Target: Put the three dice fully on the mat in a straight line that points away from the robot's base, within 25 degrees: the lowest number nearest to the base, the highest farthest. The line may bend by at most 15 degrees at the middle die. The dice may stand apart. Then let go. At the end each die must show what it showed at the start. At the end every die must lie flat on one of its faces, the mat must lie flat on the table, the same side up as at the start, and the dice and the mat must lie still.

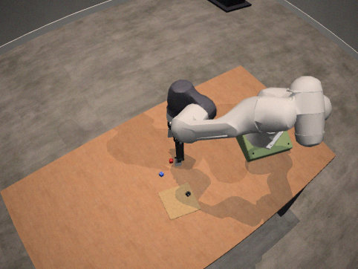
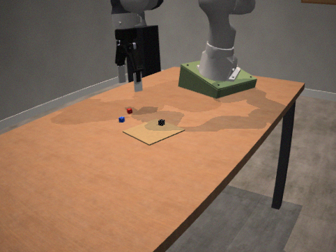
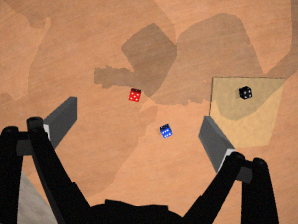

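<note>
Now: hand 10 mm to the left of the red die and 100 mm above it. The rest, counted from my hand: blue die: 80 mm ahead, 20 mm to the left, 100 mm below; then tan mat: 90 mm ahead, 170 mm to the left, 110 mm below; then black die: 40 mm ahead, 170 mm to the left, 100 mm below.
</note>
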